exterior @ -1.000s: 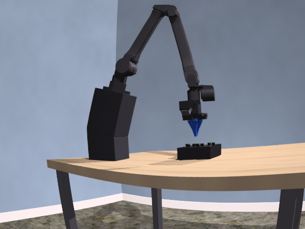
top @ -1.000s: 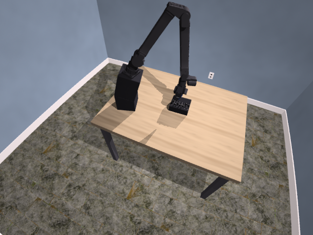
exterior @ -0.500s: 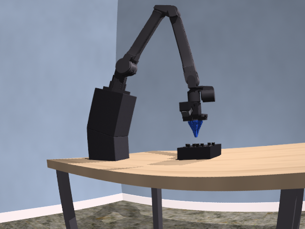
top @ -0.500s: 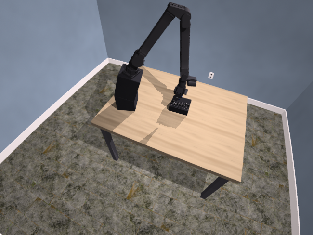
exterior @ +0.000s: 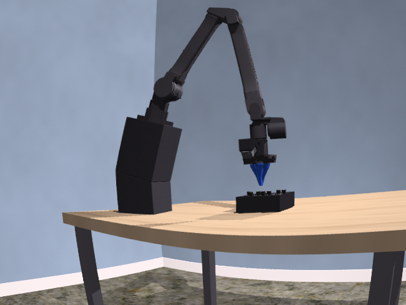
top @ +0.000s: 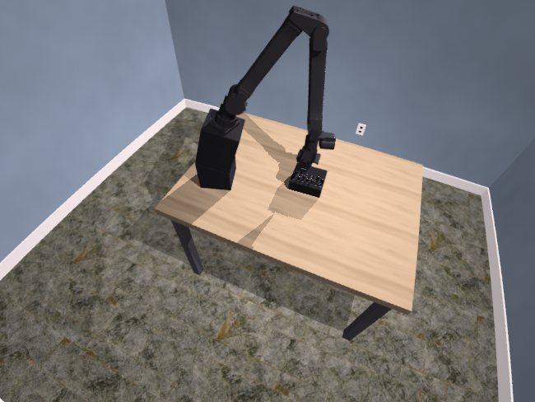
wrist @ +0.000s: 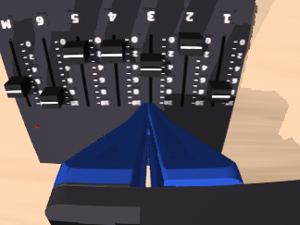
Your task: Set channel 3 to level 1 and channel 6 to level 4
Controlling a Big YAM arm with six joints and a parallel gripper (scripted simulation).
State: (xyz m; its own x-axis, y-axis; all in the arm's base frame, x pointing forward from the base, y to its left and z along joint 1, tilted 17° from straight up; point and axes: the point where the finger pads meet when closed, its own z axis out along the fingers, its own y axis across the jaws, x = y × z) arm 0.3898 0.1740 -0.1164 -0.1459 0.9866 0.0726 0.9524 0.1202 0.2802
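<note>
My hand is 3 cm above the channel 3 fader cap and 2 cm to the left of it. Round my hand: channel 4 fader cap (3 cm below, 2 cm to the right, 2 cm ahead); then channel 2 fader cap (3 cm to the right, 3 cm below, 2 cm behind); then channel 1 fader cap (5 cm behind, 3 cm below, 1 cm to the right).
</note>
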